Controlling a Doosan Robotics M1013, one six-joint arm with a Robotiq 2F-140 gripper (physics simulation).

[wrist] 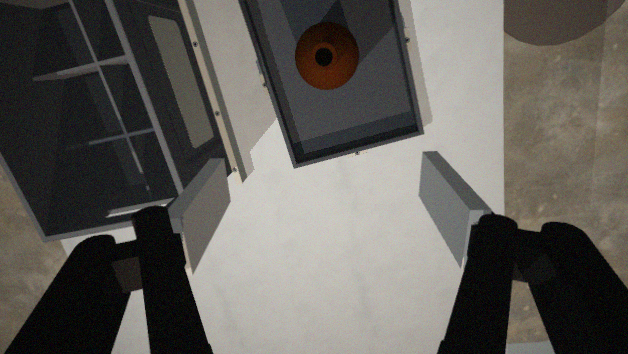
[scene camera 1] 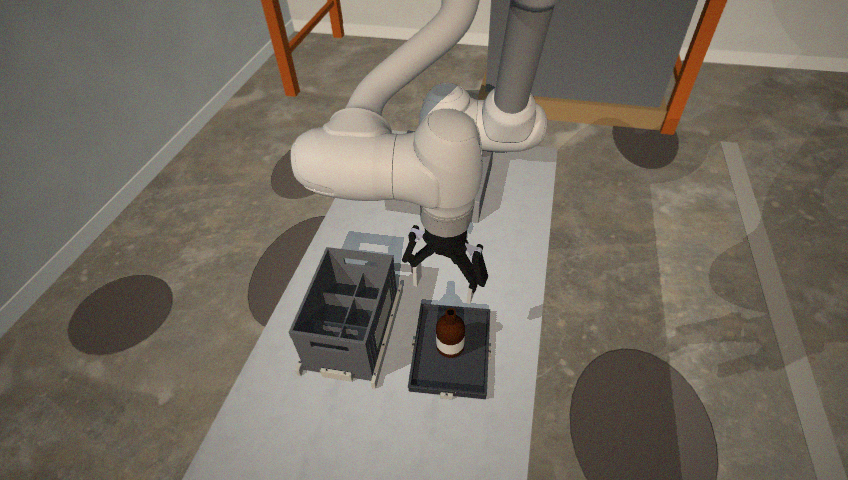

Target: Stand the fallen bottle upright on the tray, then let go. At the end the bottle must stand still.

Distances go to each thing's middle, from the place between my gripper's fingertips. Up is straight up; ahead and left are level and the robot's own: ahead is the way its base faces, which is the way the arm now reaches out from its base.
Right now the brown bottle (scene camera 1: 450, 329) is 250 mm below my hand, 60 mm behind it and 10 mm to the right of it. From my hand the other things lie so: grey divided crate (scene camera 1: 340, 325) (270 mm to the right, 240 mm below, 10 mm behind); then dark tray (scene camera 1: 466, 375) (320 mm below, 60 mm behind).
